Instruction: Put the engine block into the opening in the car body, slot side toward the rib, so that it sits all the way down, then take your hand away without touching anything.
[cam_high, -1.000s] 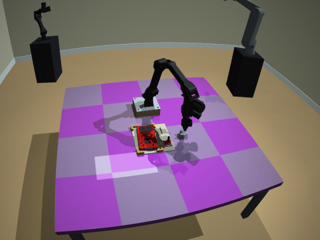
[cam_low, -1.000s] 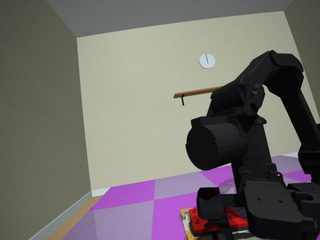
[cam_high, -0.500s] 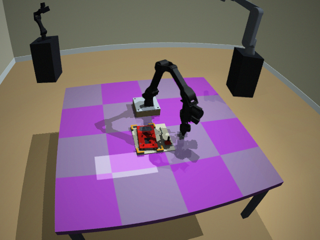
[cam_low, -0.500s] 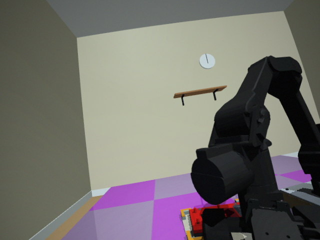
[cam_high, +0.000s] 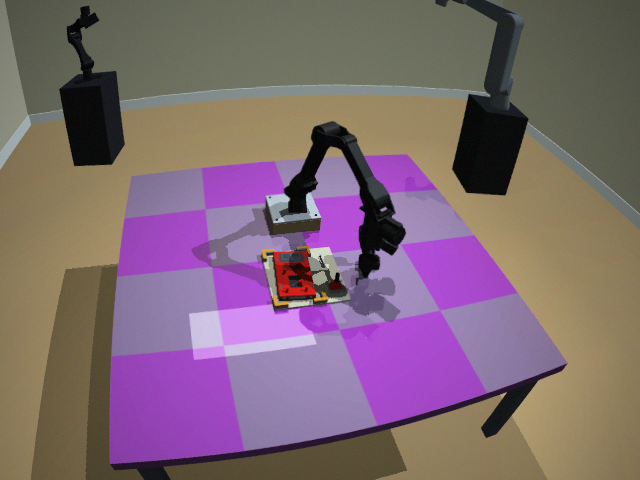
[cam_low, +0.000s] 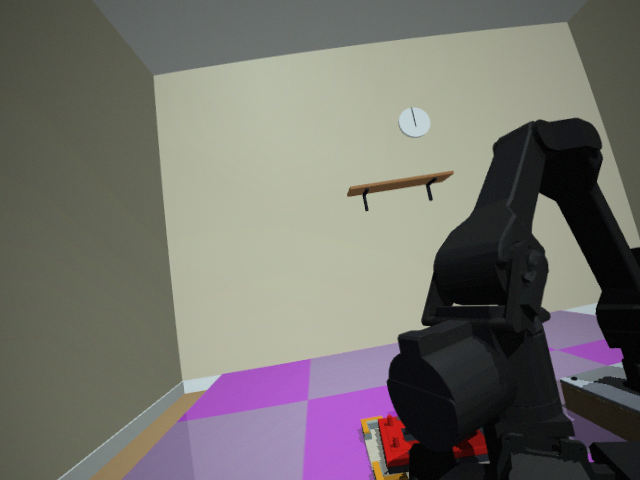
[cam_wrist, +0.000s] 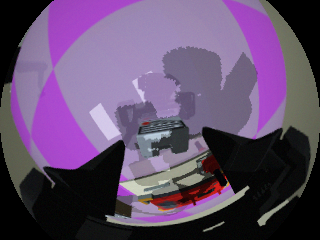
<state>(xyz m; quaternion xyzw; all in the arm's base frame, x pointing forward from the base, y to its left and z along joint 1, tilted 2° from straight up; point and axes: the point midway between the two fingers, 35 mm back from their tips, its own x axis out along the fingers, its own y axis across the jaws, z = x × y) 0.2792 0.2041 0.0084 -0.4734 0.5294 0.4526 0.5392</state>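
My gripper tip is now right at the grey engine block.
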